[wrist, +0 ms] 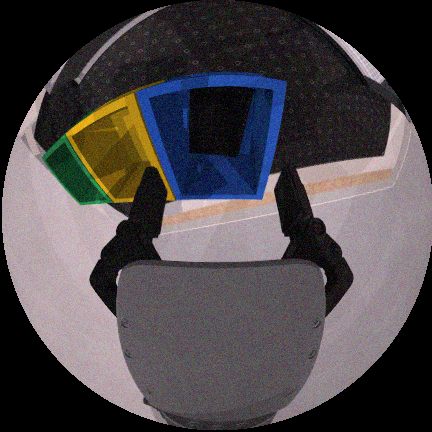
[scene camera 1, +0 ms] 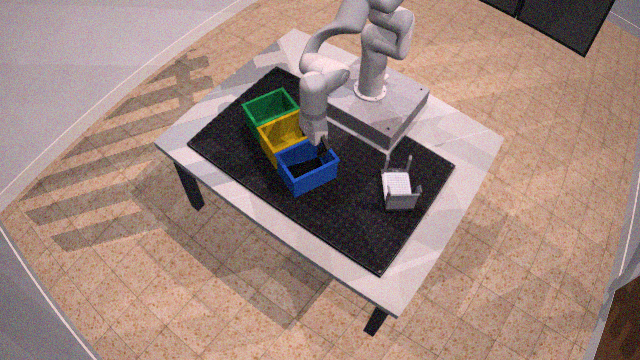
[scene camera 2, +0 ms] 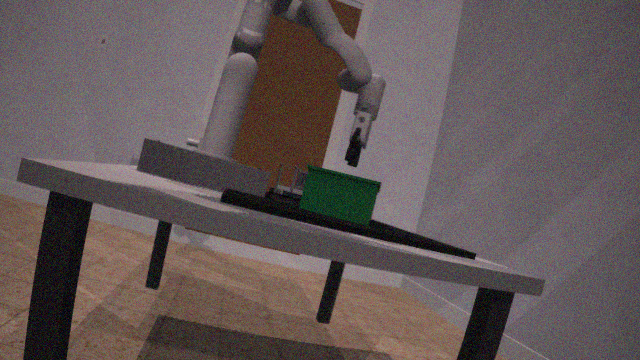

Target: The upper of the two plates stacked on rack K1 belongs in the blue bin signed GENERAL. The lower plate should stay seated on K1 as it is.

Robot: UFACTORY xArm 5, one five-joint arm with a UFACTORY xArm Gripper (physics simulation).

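Frame: origin at the arm's base, x ahead, y left, z up, level; metres.
Seen in the pictures: gripper, fingertip midpoint: (wrist: 219,175) (scene camera 1: 314,144) (scene camera 2: 350,163); arm's base, link origin: (scene camera 1: 369,90) (scene camera 2: 214,158).
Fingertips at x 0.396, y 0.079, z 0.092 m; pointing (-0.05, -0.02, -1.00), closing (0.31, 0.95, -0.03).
Note:
Pixels of each thing's top centre, then the offset from my fingertips to it. Level surfaces: height alone.
- black plate, top centre: (wrist: 216,123) (scene camera 1: 306,171) 0.022 m ahead, 0.015 m right, 0.137 m down
- white plate, top centre: (scene camera 1: 398,188) (scene camera 2: 296,189) 0.128 m back, 0.256 m left, 0.118 m down
- grey rack, top centre: (scene camera 1: 402,172) (scene camera 2: 300,167) 0.132 m back, 0.252 m left, 0.037 m down
- yellow bin, top centre: (wrist: 115,164) (scene camera 2: 350,180) (scene camera 1: 287,130) 0.018 m back, 0.139 m right, 0.057 m down
- black mat, surface height: 0.157 m down
- pale table, surface height: 0.170 m down
A black plate (scene camera 1: 308,167) (wrist: 220,120) lies low inside the blue bin (scene camera 1: 316,179) (wrist: 225,80), tilted or flat I cannot tell. The bin's sign is not readable. My gripper (scene camera 1: 324,150) (scene camera 2: 353,163) (wrist: 219,175) is open and empty above the blue bin, with its fingers wide apart and the plate away from them. A white plate (scene camera 1: 397,184) sits between the upright posts of the grey rack (scene camera 1: 401,201), in scene camera 1's right half. The K1 marking is not readable. In scene camera 2 the green bin hides the blue bin.
The yellow bin (scene camera 1: 282,132) (wrist: 142,135) stands against the blue one, and the green bin (scene camera 1: 272,106) (scene camera 2: 340,197) (wrist: 70,165) beyond it. All stand on the black mat (scene camera 1: 350,230) on the pale table (scene camera 1: 437,215). The grey arm base (scene camera 1: 367,120) (scene camera 2: 200,167) stands behind the mat.

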